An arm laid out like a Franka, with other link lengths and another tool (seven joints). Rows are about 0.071 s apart.
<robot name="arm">
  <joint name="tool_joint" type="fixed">
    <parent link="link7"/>
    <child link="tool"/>
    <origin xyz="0.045 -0.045 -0.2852" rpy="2.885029 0 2.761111"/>
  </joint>
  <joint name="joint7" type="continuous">
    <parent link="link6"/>
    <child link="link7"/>
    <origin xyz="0.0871 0 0"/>
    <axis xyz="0 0 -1"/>
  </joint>
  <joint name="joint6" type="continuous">
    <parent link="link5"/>
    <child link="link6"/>
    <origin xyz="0 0 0"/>
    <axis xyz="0 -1 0"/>
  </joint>
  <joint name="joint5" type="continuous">
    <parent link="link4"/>
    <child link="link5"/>
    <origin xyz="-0.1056 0 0.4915"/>
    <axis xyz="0 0 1"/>
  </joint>
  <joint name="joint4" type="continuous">
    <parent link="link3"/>
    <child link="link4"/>
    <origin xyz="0.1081 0 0"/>
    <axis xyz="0 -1 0"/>
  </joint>
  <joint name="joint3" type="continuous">
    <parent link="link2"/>
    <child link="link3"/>
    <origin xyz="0 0 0.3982"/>
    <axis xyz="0 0 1"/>
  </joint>
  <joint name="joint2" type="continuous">
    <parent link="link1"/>
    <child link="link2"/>
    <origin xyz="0 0 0"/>
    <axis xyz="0 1 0"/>
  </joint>
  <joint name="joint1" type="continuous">
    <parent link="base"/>
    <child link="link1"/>
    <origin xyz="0 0 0.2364"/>
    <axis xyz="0 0 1"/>
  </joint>
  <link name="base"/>
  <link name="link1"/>
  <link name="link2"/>
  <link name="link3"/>
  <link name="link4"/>
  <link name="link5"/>
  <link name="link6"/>
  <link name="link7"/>
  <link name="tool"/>
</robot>
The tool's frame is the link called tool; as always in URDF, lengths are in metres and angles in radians. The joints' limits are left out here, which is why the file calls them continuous.
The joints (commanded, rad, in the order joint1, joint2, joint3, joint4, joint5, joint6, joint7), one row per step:
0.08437, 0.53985, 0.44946, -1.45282, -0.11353, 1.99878, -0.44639
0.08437, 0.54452, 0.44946, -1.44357, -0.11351, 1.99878, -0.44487
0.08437, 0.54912, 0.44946, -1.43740, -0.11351, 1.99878, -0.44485
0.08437, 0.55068, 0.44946, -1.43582, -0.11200, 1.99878, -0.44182
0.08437, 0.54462, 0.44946, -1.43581, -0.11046, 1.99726, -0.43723
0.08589, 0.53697, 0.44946, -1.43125, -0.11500, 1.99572, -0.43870
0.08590, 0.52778, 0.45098, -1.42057, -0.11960, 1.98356, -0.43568
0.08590, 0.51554, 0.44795, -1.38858, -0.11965, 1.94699, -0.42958
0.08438, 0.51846, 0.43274, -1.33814, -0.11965, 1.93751, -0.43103
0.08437, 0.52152, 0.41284, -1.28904, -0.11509, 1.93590, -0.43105
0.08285, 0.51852, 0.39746, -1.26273, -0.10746, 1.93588, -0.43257
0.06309, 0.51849, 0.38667, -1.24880, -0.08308, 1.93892, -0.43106
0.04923, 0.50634, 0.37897, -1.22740, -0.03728, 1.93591, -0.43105
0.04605, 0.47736, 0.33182, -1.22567, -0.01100, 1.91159, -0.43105
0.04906, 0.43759, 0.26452, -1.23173, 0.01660, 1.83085, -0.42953
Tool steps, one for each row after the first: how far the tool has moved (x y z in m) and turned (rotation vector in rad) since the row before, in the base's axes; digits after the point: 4 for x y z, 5 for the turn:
0.0033, 0.0002, 0.0018, 0.00374, -0.00314, -0.00359
0.0021, 0.0002, -0.0001, 0.00236, -0.00076, -0.00141
0.0004, 0.0001, -0.0004, 0.00175, 0.00136, -0.00389
-0.0001, -0.0002, 0.0051, 0.00098, -0.00332, -0.00490
0.0016, 0.0006, 0.0095, -0.00168, -0.01272, 0.00369
0.0013, -0.0010, 0.0133, -0.00327, -0.00973, -0.00116
0.0037, -0.0064, 0.0251, -0.00389, -0.00762, -0.01178
0.0199, -0.0135, 0.0268, 0.01012, -0.03355, -0.02302
0.0204, -0.0149, 0.0270, 0.01424, -0.03737, -0.02811
0.0117, -0.0122, 0.0186, 0.01009, -0.02375, -0.01994
0.0122, -0.0220, 0.0087, 0.02335, -0.00495, -0.03759
0.0064, -0.0109, 0.0250, 0.04517, -0.01050, -0.03077
0.0032, -0.0359, 0.0181, -0.00469, 0.00065, -0.04473
-0.0127, -0.0483, 0.0108, -0.02833, 0.04982, -0.04998

